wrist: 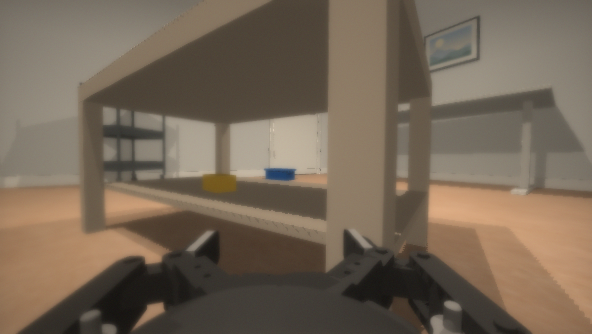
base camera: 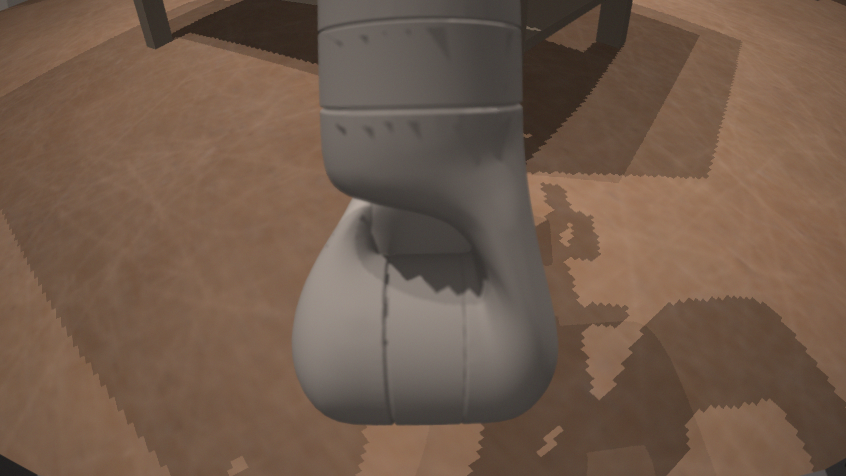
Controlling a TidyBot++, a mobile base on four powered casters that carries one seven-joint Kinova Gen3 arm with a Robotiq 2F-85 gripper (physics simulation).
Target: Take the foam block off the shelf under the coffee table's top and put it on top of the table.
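Frame: origin at the arm's base, x ahead, y left, z up, level; millimetres.
Seen in the pictures: gripper, fingertip midpoint: (wrist: 281,244).
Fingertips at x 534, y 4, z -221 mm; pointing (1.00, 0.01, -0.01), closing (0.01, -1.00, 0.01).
Note:
A point is followed by its place in that frame.
The yellow foam block (wrist: 219,183) {x 929, y 165, z -224 mm} lies on the lower shelf (wrist: 285,200) {x 831, y 5, z -246 mm} of the coffee table (wrist: 361,125) {x 564, y -60, z -135 mm} (base camera: 155,23) {x 1070, y 599, z -338 mm}, left of centre in the wrist view. My gripper (wrist: 281,244) {x 534, y 4, z -221 mm} is open and empty. It is outside the table, at its near side, low and facing the gap between the top and the shelf; the block is farther in and to the left. The underside of the top shows in the wrist view, but its upper face does not. In the base view my arm covers the middle, and the gripper and block do not show.
A near table leg stands just ahead, right of centre in the wrist view. A blue bin (wrist: 280,174) {x 2755, y 77, z -332 mm} sits beyond the shelf. A dark rack (wrist: 118,145) {x 1994, y 1201, z -80 mm} stands behind at the left, and a desk (wrist: 526,140) {x 2009, y -1841, z -4 mm} stands at the right, below a framed picture (wrist: 452,44) {x 2793, y -1802, z 1113 mm}.

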